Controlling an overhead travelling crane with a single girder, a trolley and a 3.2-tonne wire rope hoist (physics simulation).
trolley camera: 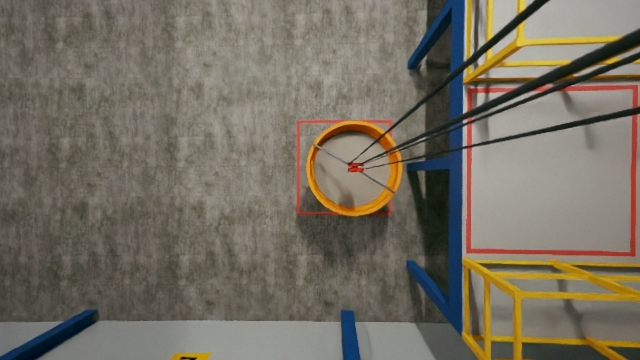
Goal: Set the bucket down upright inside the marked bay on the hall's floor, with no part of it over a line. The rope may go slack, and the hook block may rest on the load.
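The bucket (396, 168) is orange and round with a pale grey inside, right of the view's middle. A thin bail crosses it to the small red hook block (355, 167), my gripper, which is shut on the bucket over its centre. The bucket looks about upright, and its shadow spreads below it in the view, so it seems to hang above the floor. The marked bay (298, 170) is a red square outline on the floor. In this view the bucket covers much of the bay's right line and reaches past it. The exact height is hard to tell.
A blue beam (456, 210) with braces stands right of the bay. Beyond it are a pale surface with a larger red outline (469, 170) and yellow frames (518, 320) (565, 41). Blue posts (350, 335) (55, 334) stand at the lower edge. Ropes (500, 97) slant to the upper right.
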